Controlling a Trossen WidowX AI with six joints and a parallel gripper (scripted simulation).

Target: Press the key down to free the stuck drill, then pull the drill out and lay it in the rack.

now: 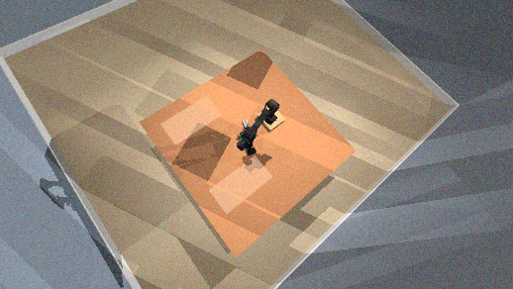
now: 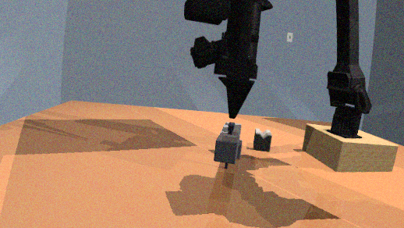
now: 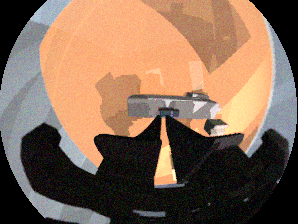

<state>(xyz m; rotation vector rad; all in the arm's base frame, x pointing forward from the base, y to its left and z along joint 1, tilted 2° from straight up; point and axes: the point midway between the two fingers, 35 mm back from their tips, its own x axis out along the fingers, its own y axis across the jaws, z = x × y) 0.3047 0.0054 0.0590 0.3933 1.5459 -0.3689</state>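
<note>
Right now the dark blue key is 1 cm behind my gripper tip, 1 cm to the right of it and 5 cm below it. Also, from my gripper tip: grey notched rack 16 cm behind, 15 cm to the right, 8 cm below; tan drill 4 cm behind, 7 cm to the right, 5 cm below.
</note>
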